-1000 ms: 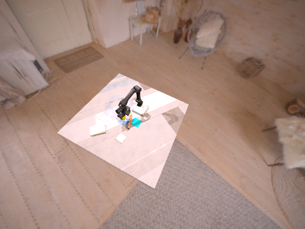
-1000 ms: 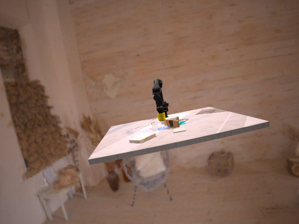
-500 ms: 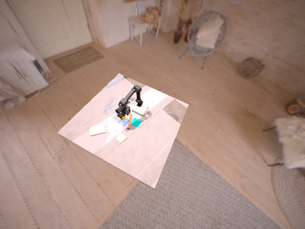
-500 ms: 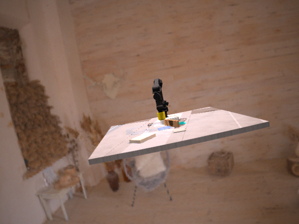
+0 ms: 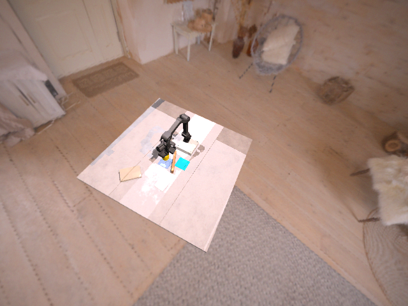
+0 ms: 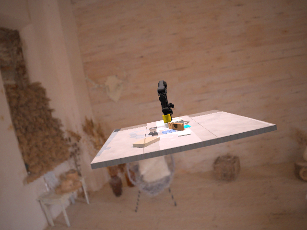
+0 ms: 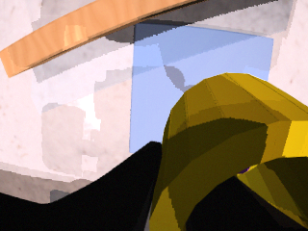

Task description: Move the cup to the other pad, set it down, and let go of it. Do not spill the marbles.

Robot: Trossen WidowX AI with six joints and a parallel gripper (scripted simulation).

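Now: the cyan pad 1 cm behind my gripper tip, 15 cm to the left of it and 13 cm below it. Also, from my gripper tip: purple marble: 3 cm ahead, 2 cm to the right, 2 cm below; yellow cup: 2 cm ahead, 1 cm to the right; red marble: 2 cm ahead, 3 cm to the right, 2 cm below.
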